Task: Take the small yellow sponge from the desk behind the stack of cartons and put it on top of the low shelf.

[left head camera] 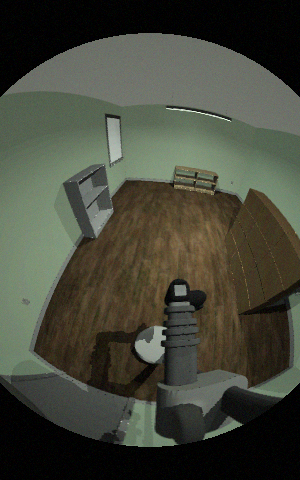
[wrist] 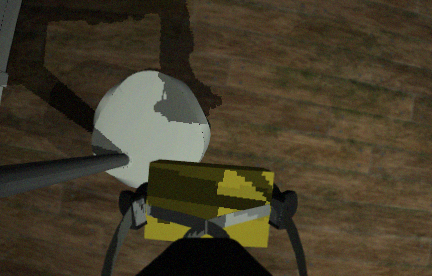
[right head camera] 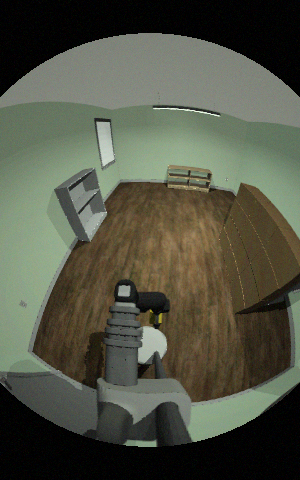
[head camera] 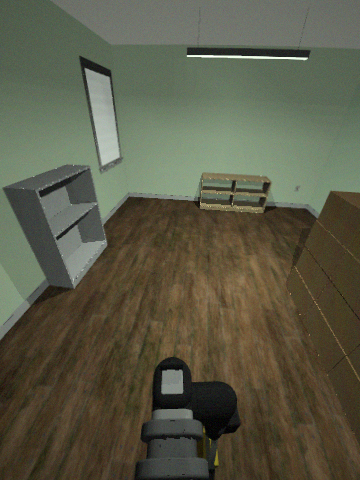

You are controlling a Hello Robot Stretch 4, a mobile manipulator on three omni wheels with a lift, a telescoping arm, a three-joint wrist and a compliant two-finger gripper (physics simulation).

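Seen in the pictures: gripper, between the fingertips: (wrist: 206, 198) (head camera: 203, 441); robot's base, origin of its link: (left head camera: 155, 343) (wrist: 158, 132) (right head camera: 146, 344).
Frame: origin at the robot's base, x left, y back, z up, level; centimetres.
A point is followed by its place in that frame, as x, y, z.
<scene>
The yellow sponge (head camera: 216, 459) @(-10.9, -17.8, 83.7) (right head camera: 159, 317) @(-10.5, -19.7, 83.6) (wrist: 185, 187) @(-7.0, -20.1, 83.6) is held between the two fingertips of my gripper (wrist: 206, 198) @(-8.7, -21.8, 79.1), above the floor; in the wrist view it is partly in shadow. The low shelf (head camera: 235, 177) @(-112.7, -360.3, 58.2) (left head camera: 196, 170) @(-110.0, -354.1, 58.2) (right head camera: 190, 168) @(-114.1, -356.9, 58.2) is light wood with several open compartments and stands at the far wall, well away from my gripper. The stack of cartons (head camera: 330, 280) @(-120.3, -110.2, 50.4) (left head camera: 260, 250) @(-115.2, -76.5, 66.1) (right head camera: 255, 245) @(-115.1, -75.7, 69.5) is brown and stands on the right. I cannot make out the desk behind it.
A taller grey shelf unit (head camera: 37, 225) @(114.0, -152.4, 71.7) (left head camera: 77, 210) @(119.3, -153.2, 55.2) (right head camera: 70, 212) @(115.2, -152.6, 60.3) stands against the left wall, below and nearer than a window (head camera: 102, 117) @(106.3, -347.7, 145.8). A round white part (left head camera: 149, 345) @(6.1, 0.7, 18.7) (right head camera: 154, 345) @(-8.5, 0.0, 18.7) (wrist: 145, 120) @(3.3, 0.5, 18.7) of my body shows low beside the arm. Wooden floor lies between shelf unit and cartons.
</scene>
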